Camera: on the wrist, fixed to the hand. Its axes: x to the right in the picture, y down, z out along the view.
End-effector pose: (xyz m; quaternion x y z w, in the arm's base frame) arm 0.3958 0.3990 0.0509 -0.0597 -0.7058 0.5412 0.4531
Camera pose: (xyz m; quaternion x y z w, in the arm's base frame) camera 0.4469 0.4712 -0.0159 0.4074 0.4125 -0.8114 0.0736
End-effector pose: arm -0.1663 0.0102 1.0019 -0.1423 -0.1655 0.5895 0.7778
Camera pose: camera -0.1911 -0.0011 0.8944 -0.0494 0.0187 0.9827 0.1775
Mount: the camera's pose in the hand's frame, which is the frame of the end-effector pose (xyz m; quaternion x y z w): -0.0267 0.0633 -0.0870 0.1605 -0.0668 0.6705 0.7213
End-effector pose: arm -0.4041 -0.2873 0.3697 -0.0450 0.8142 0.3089 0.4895
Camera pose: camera -0.4810 -0.2901 0.4495 0.6126 0.6343 0.4233 0.2076
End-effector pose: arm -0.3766 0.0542 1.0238 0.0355 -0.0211 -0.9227 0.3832
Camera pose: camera -0.3060 0.0274 0.9426 0.0113 -0.2127 -0.4076 0.8880
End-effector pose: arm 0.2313 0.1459 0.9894 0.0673 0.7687 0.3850 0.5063
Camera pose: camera 0.1537 0.1311 1.0672 0.6709 0.5373 0.4893 0.1476
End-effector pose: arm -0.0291 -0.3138 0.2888 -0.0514 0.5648 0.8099 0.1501
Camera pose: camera -0.0303 -0.4197 0.3214 -0.4198 -0.5618 -0.5976 0.3888
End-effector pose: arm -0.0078 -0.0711 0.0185 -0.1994 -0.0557 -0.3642 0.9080
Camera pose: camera 0.0122 -0.0476 -0.0880 -0.0598 -0.0256 0.3684 0.9274
